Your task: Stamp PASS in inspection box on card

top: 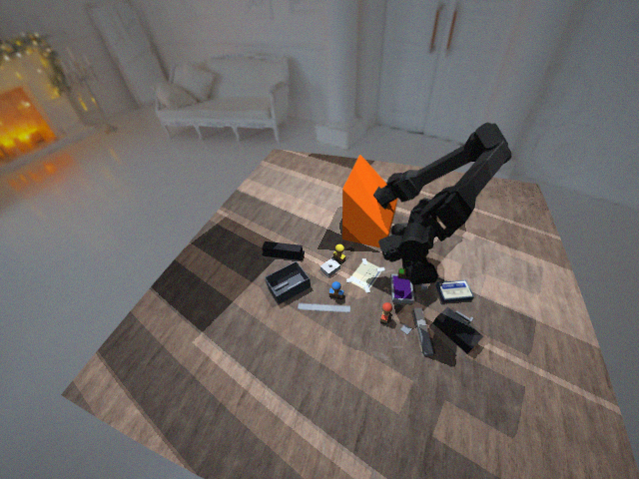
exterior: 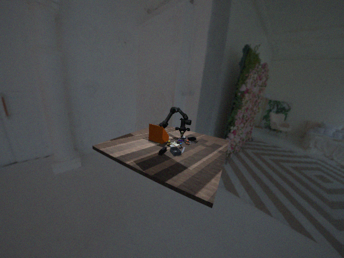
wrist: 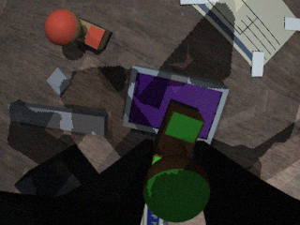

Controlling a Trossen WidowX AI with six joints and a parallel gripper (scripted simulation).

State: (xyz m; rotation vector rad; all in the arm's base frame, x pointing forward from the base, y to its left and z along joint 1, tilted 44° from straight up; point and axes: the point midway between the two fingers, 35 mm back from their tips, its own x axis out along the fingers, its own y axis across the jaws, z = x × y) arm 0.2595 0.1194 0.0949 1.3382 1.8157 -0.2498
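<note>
Now: the ink pad 90 mm below my gripper tip. The rest, counted from my gripper tip: cream card 110 mm to the right, 90 mm below, 10 mm behind; red-knobbed stamp 100 mm ahead, 70 mm below, 20 mm to the right; green-knobbed stamp right at my gripper tip.
</note>
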